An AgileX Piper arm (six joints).
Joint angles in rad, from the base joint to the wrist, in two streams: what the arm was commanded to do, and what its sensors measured. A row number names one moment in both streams.
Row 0, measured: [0.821, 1.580, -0.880, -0.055, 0.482, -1.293]
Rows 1 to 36, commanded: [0.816, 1.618, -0.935, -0.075, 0.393, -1.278]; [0.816, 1.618, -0.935, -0.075, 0.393, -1.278]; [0.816, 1.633, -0.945, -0.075, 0.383, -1.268]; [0.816, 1.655, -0.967, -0.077, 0.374, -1.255]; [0.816, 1.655, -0.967, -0.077, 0.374, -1.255]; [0.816, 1.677, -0.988, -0.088, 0.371, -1.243]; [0.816, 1.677, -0.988, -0.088, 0.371, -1.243]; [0.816, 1.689, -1.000, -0.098, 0.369, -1.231]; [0.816, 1.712, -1.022, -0.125, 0.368, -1.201]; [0.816, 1.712, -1.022, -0.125, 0.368, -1.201]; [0.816, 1.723, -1.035, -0.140, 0.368, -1.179]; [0.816, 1.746, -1.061, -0.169, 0.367, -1.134]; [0.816, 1.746, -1.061, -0.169, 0.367, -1.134]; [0.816, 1.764, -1.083, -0.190, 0.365, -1.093]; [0.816, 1.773, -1.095, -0.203, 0.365, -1.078]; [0.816, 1.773, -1.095, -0.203, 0.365, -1.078]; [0.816, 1.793, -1.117, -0.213, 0.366, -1.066]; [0.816, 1.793, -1.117, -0.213, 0.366, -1.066]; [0.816, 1.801, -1.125, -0.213, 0.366, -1.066]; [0.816, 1.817, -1.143, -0.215, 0.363, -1.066]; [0.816, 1.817, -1.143, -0.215, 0.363, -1.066]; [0.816, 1.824, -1.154, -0.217, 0.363, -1.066]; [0.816, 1.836, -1.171, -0.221, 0.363, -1.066]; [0.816, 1.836, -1.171, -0.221, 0.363, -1.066]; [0.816, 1.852, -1.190, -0.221, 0.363, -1.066]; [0.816, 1.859, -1.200, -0.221, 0.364, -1.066]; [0.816, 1.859, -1.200, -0.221, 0.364, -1.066]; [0.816, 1.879, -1.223, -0.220, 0.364, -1.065]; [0.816, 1.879, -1.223, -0.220, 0.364, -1.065]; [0.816, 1.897, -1.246, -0.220, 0.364, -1.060]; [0.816, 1.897, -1.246, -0.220, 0.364, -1.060]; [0.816, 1.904, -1.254, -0.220, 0.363, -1.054]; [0.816, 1.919, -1.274, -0.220, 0.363, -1.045]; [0.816, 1.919, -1.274, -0.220, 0.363, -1.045]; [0.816, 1.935, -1.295, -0.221, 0.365, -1.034]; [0.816, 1.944, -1.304, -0.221, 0.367, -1.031]
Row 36, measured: [0.821, 1.938, -1.267, -0.198, 0.424, -1.047]
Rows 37 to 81, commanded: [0.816, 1.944, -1.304, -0.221, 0.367, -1.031]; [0.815, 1.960, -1.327, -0.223, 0.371, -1.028]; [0.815, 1.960, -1.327, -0.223, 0.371, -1.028]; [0.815, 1.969, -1.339, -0.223, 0.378, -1.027]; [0.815, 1.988, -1.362, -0.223, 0.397, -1.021]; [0.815, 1.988, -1.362, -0.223, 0.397, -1.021]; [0.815, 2.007, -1.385, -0.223, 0.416, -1.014]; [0.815, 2.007, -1.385, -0.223, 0.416, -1.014]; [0.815, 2.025, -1.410, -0.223, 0.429, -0.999]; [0.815, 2.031, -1.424, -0.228, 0.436, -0.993]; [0.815, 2.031, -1.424, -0.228, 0.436, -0.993]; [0.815, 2.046, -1.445, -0.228, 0.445, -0.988]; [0.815, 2.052, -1.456, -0.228, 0.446, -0.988]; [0.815, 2.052, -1.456, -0.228, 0.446, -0.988]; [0.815, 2.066, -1.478, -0.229, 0.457, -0.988]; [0.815, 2.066, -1.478, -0.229, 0.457, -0.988]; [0.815, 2.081, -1.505, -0.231, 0.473, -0.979]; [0.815, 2.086, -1.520, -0.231, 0.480, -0.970]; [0.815, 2.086, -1.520, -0.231, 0.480, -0.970]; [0.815, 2.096, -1.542, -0.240, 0.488, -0.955]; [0.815, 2.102, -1.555, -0.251, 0.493, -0.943]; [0.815, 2.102, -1.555, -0.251, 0.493, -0.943]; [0.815, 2.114, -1.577, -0.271, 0.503, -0.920]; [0.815, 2.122, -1.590, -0.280, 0.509, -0.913]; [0.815, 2.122, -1.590, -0.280, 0.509, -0.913]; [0.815, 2.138, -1.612, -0.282, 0.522, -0.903]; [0.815, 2.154, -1.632, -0.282, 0.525, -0.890]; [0.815, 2.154, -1.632, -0.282, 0.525, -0.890]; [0.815, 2.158, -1.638, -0.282, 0.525, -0.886]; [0.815, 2.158, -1.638, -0.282, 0.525, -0.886]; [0.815, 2.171, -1.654, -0.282, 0.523, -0.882]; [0.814, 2.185, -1.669, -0.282, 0.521, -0.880]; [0.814, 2.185, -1.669, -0.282, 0.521, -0.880]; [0.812, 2.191, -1.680, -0.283, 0.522, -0.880]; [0.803, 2.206, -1.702, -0.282, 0.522, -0.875]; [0.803, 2.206, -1.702, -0.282, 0.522, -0.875]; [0.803, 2.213, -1.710, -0.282, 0.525, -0.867]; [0.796, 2.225, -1.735, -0.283, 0.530, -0.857]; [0.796, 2.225, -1.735, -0.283, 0.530, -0.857]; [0.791, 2.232, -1.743, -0.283, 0.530, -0.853]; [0.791, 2.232, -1.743, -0.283, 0.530, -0.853]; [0.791, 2.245, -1.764, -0.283, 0.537, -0.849]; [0.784, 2.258, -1.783, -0.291, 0.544, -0.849]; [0.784, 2.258, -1.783, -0.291, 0.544, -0.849]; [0.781, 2.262, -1.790, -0.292, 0.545, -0.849]
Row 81, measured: [0.788, 2.265, -1.763, -0.255, 0.579, -0.851]
